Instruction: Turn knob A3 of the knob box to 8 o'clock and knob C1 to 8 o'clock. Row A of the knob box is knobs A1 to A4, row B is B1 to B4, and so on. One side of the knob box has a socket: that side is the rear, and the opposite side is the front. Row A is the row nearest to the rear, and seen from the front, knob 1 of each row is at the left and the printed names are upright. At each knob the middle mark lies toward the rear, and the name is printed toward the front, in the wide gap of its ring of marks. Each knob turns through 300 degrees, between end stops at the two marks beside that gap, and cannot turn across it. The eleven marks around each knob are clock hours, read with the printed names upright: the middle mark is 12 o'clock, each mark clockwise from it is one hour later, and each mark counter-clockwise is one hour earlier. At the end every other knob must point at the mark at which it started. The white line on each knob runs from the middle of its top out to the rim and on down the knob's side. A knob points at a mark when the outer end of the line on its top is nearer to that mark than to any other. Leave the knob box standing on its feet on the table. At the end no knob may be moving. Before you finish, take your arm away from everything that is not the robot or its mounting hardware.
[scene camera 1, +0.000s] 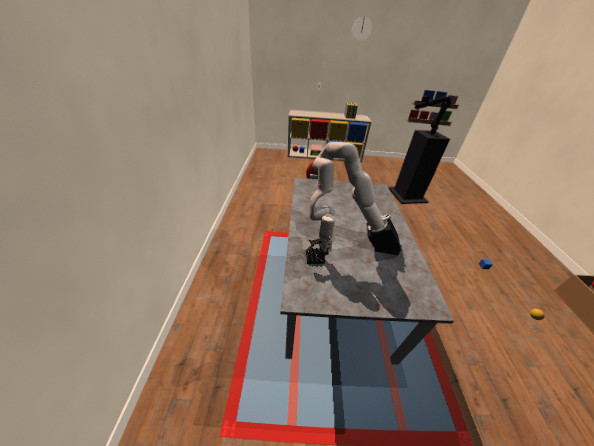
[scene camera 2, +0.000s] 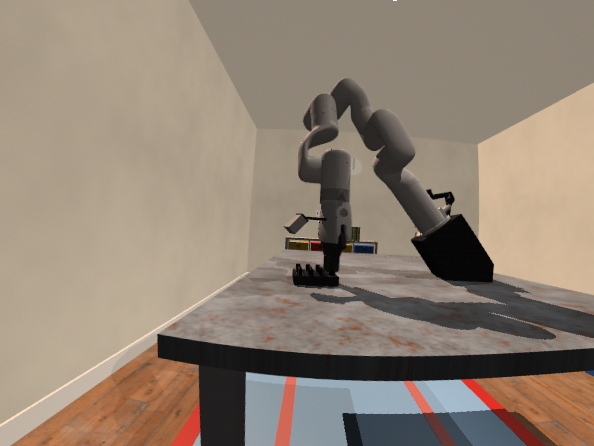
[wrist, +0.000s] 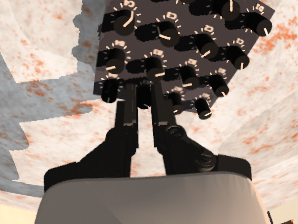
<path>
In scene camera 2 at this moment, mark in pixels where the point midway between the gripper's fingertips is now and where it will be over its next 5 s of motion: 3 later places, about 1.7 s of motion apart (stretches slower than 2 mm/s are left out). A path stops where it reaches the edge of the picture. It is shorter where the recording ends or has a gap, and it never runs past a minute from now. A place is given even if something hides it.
My gripper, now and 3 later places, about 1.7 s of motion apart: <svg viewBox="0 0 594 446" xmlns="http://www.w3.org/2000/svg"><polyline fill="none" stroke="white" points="330,271 324,254 308,248 308,263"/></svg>
</path>
